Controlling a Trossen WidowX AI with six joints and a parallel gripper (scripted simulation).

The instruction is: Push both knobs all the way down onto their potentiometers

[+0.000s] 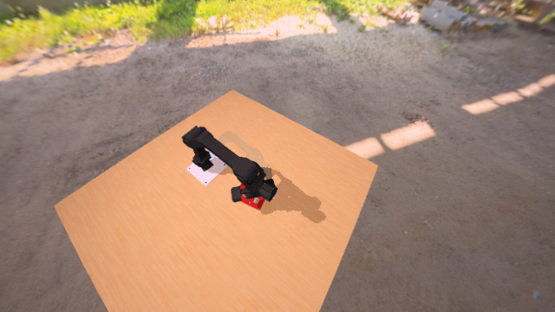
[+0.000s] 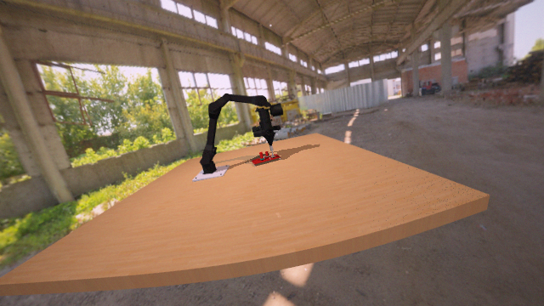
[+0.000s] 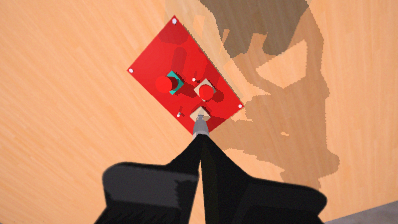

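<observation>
Now: gripper tip 20 mm above the grey knob. Also, from my gripper tip: red knob (60 mm behind, 40 mm below, 20 mm to the right).
</observation>
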